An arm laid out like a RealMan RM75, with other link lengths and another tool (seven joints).
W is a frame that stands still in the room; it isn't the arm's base.
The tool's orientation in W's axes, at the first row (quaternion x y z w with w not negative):
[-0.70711 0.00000 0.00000 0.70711]
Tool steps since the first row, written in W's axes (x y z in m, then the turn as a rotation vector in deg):
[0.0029 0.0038 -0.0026 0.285 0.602 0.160]
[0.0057 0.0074 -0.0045 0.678 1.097 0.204]
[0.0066 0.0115 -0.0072 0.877 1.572 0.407]
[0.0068 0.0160 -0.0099 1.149 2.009 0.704]
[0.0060 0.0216 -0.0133 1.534 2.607 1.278]
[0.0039 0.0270 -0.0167 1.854 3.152 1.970]
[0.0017 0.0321 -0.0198 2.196 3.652 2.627]
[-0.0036 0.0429 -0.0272 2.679 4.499 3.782]
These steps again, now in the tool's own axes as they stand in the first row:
[0.0029 0.0026 0.0038 0.285 -0.160 0.602]
[0.0057 0.0045 0.0074 0.678 -0.204 1.097]
[0.0066 0.0072 0.0115 0.877 -0.407 1.572]
[0.0068 0.0099 0.0160 1.149 -0.704 2.009]
[0.0060 0.0133 0.0216 1.534 -1.278 2.607]
[0.0039 0.0167 0.0270 1.854 -1.970 3.152]
[0.0017 0.0198 0.0321 2.196 -2.627 3.652]
[-0.0036 0.0272 0.0429 2.679 -3.782 4.499]

